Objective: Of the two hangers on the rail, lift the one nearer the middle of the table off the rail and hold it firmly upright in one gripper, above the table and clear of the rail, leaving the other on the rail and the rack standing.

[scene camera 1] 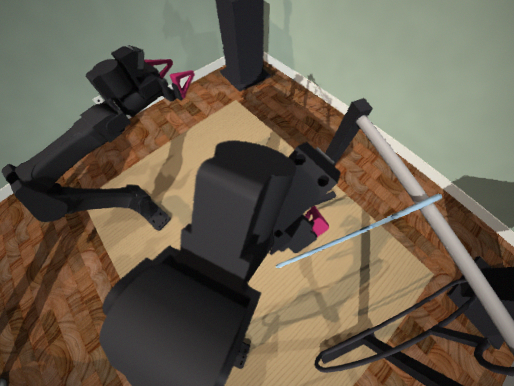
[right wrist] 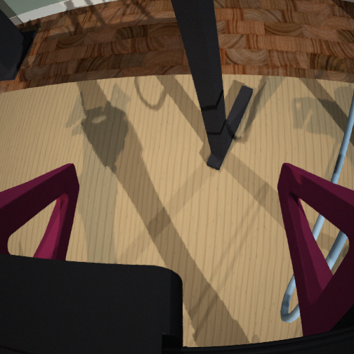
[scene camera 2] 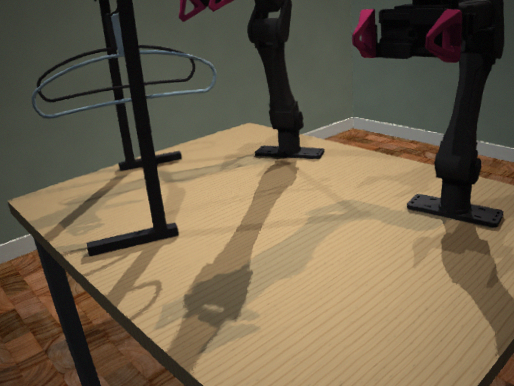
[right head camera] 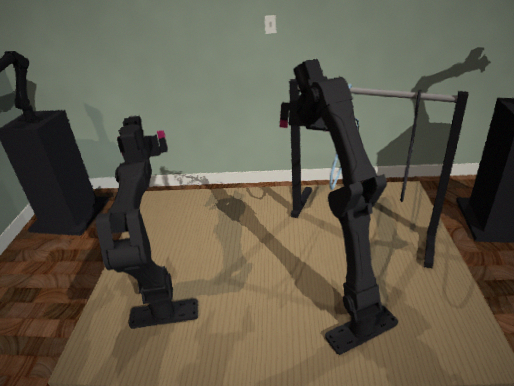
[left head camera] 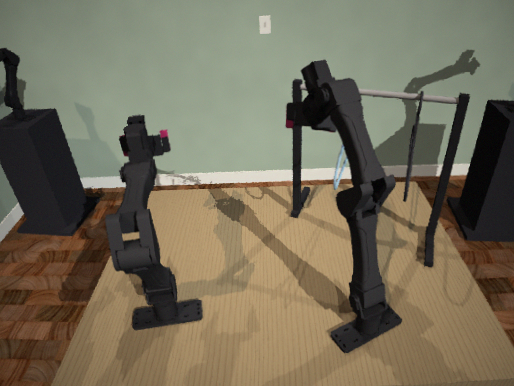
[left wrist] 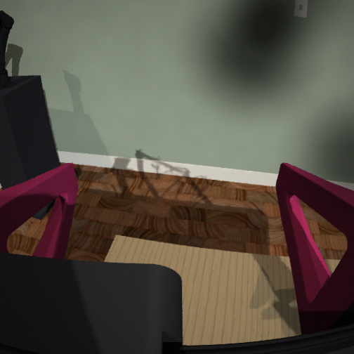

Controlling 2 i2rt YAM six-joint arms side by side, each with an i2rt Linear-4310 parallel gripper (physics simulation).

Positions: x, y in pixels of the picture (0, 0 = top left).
Labels:
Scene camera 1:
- my left gripper: 182, 66
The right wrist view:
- my right gripper: 177, 174
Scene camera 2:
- my left gripper: 388, 40
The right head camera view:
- my right gripper: 300, 124
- black rack: 461, 99
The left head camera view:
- my right gripper: 304, 124
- black rack: 462, 102
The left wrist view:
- my left gripper: 176, 174

